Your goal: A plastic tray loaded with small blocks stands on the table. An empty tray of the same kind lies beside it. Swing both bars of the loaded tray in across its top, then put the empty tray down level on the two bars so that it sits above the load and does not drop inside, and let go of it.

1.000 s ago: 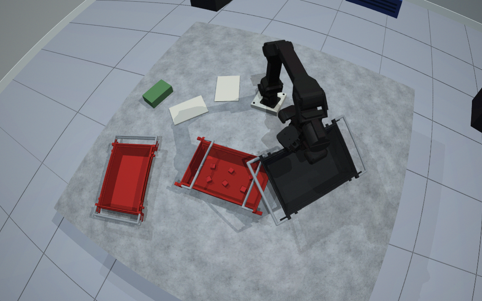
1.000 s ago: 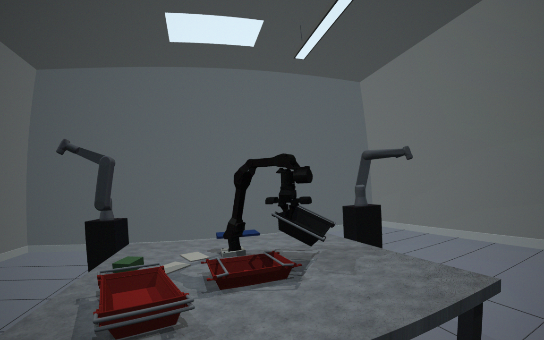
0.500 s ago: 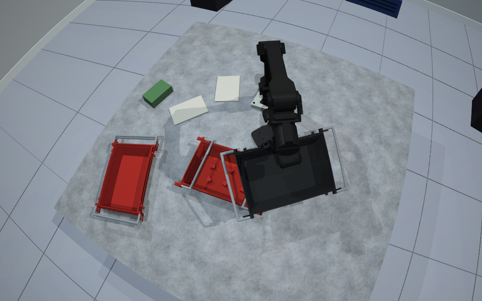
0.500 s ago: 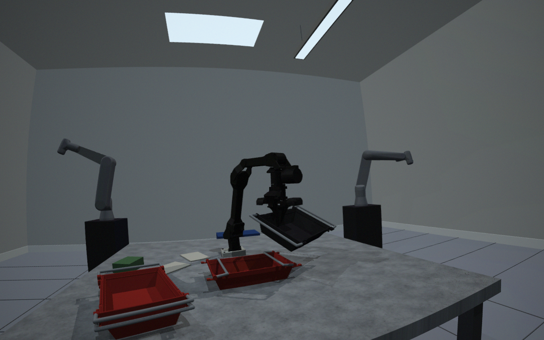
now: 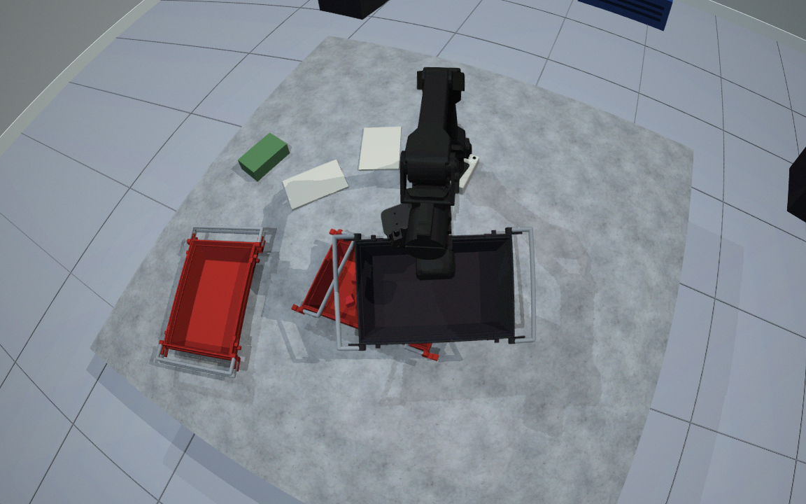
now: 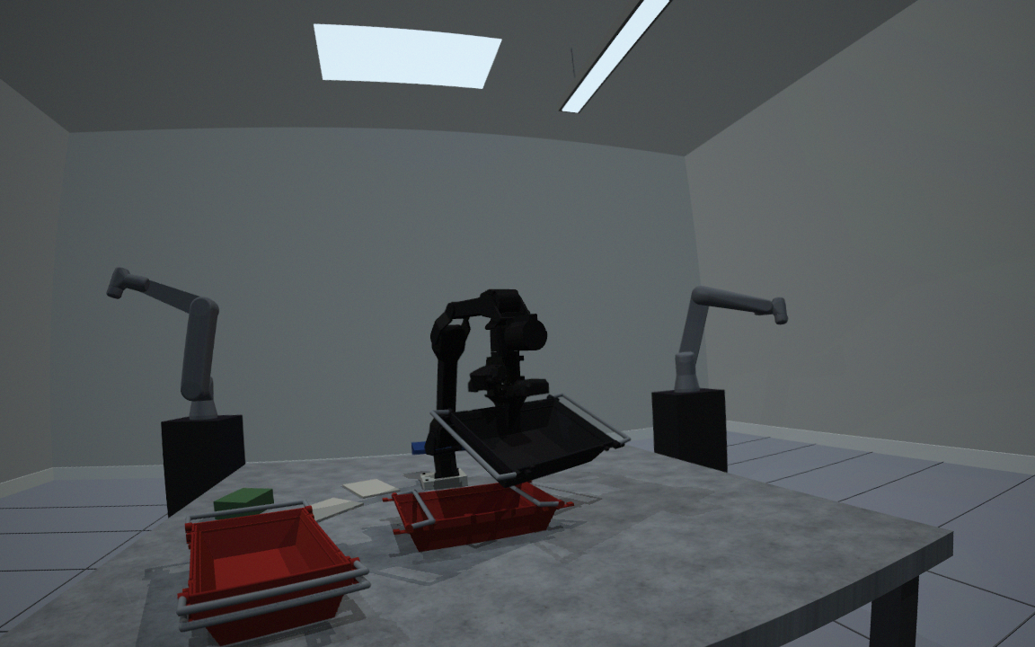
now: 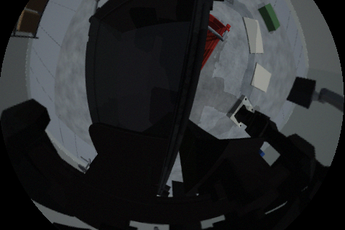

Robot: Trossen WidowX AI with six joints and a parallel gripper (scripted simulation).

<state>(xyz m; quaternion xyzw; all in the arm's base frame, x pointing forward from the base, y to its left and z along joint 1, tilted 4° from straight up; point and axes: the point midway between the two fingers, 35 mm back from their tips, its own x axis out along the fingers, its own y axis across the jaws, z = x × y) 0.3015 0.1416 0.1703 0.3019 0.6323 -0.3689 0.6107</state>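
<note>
The black tray is 70 mm ahead of my gripper tip, 50 mm to the left of it and 10 mm below it. Round my gripper tip: green block (590 mm to the right, 160 mm below, 100 mm behind).
</note>
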